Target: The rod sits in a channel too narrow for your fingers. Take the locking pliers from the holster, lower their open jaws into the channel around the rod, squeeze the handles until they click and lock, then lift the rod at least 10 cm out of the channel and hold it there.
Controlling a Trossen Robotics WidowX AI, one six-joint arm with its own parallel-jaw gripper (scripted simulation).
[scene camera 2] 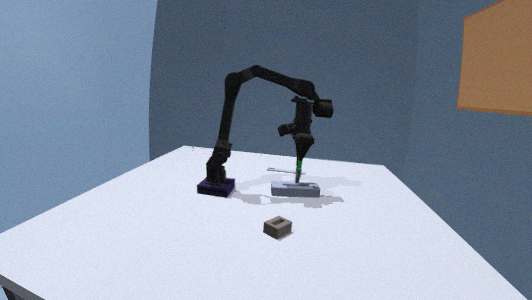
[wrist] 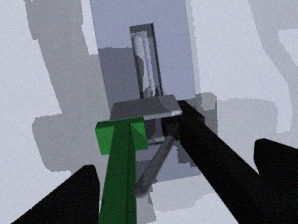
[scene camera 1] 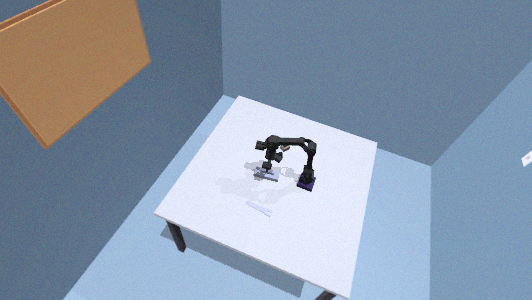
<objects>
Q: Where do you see a grey channel block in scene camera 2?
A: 291, 189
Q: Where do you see a thin grey lever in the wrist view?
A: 146, 181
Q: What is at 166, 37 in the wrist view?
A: A grey channel block.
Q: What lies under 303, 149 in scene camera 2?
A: My gripper.
</objects>
